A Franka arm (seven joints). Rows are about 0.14 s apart.
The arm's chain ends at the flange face. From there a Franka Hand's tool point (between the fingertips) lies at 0.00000 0.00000 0.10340 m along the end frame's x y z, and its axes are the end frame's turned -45 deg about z.
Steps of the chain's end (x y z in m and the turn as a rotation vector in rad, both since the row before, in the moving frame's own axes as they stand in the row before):
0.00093 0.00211 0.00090 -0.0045 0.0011 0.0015
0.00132 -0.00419 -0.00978 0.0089 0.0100 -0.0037
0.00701 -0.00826 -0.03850 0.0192 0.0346 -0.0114
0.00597 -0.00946 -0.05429 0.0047 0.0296 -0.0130
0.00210 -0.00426 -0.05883 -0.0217 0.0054 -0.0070
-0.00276 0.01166 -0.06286 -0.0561 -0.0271 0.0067
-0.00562 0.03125 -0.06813 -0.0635 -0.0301 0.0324
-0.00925 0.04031 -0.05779 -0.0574 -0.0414 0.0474
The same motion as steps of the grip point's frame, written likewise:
-0.00108 0.00256 0.00090 -0.0040 -0.0024 0.0015
0.00528 -0.00195 -0.00979 -0.0008 0.0134 -0.0037
0.01474 0.00022 -0.03858 -0.0109 0.0380 -0.0114
0.01343 -0.00066 -0.05434 -0.0176 0.0243 -0.0130
0.00331 0.00046 -0.05886 -0.0192 -0.0115 -0.0070
-0.01628 0.00839 -0.06306 -0.0205 -0.0588 0.0067
-0.03295 0.02045 -0.06839 -0.0236 -0.0662 0.0324
-0.04229 0.02296 -0.05805 -0.0113 -0.0699 0.0474

